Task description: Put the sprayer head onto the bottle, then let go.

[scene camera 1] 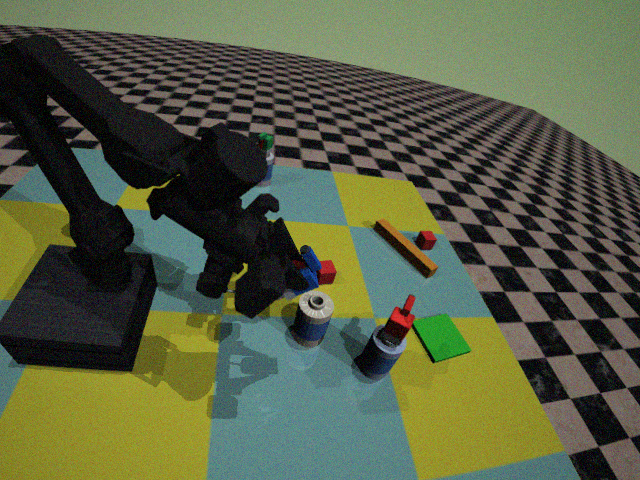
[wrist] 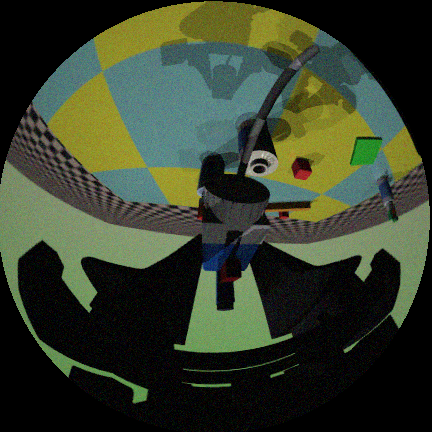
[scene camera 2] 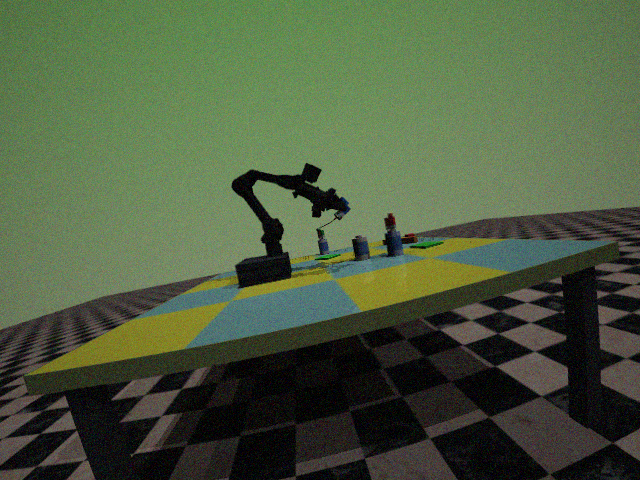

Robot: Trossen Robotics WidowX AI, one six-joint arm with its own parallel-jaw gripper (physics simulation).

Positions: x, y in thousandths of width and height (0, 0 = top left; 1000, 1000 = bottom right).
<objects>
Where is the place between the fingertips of my gripper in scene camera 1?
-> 477, 578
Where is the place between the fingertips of my gripper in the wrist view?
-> At 522, 557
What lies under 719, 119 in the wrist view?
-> A sprayer head with dip tube.
</objects>
